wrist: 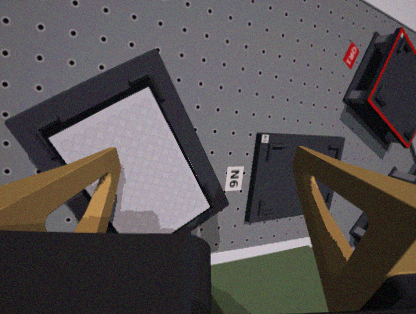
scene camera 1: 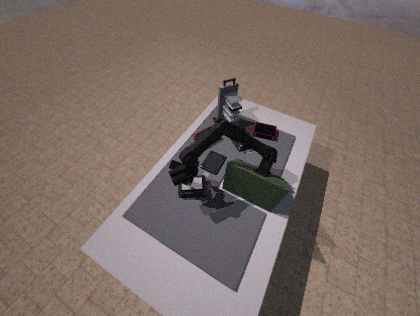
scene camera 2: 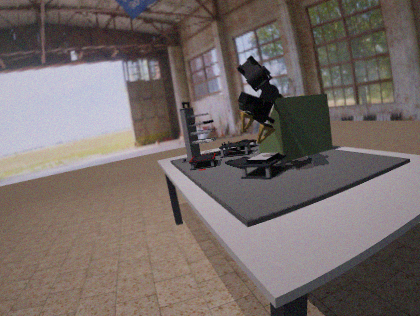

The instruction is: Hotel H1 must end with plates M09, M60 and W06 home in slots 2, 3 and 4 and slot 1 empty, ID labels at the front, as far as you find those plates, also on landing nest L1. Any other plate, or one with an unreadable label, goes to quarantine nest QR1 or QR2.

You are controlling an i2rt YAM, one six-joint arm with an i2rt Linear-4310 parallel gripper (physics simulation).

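Frame: origin at the arm's base, x right, y down, z ahead, level; metres.
Seen in the pictures: gripper, fingertip midpoint: point(wrist: 206, 156) point(scene camera 2: 250, 137); arm's base, link origin: point(scene camera 1: 262, 172) point(scene camera 2: 295, 121).
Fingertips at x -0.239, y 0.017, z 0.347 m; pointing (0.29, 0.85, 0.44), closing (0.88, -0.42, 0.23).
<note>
Offsets run from my fingertips to a thing's middle. "*": to the spot under its first point.
My gripper point(scene camera 1: 189, 183) point(scene camera 2: 252, 136) point(wrist: 206, 156) is open and empty, above and beside a pale plate. The plate {dz -0.038, dx -0.014, dy +0.082 m} point(scene camera 1: 199, 183) point(scene camera 2: 264, 156) point(wrist: 145, 150) lies in a raised dark nest {* dz +0.009, dx +0.015, dy +0.089 m} point(wrist: 181, 125); no ID label can be read on it, and a finger covers its lower left part in the wrist view. Hotel H1 {dz +0.111, dx +0.614, dy -0.036 m} point(scene camera 1: 222, 102) point(scene camera 2: 191, 135) stands at the far end with several pale shelves or plates; their labels are too small to read. Red-edged nest QR1 {dz +0.133, dx +0.370, dy +0.116 m} point(scene camera 2: 202, 161) point(wrist: 397, 90) shows a bare top in the wrist view. Nest L1 cannot be identified.
A low dark nest {dz -0.030, dx +0.222, dy +0.130 m} point(scene camera 1: 214, 162) point(wrist: 277, 185) lies beside the label N6 {* dz -0.047, dx +0.118, dy +0.138 m} point(wrist: 234, 179). Another red-edged nest {dz -0.187, dx +0.691, dy +0.116 m} point(scene camera 1: 265, 130) stands at the far right. A green block point(scene camera 1: 255, 186) point(scene camera 2: 302, 125) point(wrist: 260, 280) stands by the arm's base. A dark stand point(scene camera 2: 237, 147) is near the hotel.
</note>
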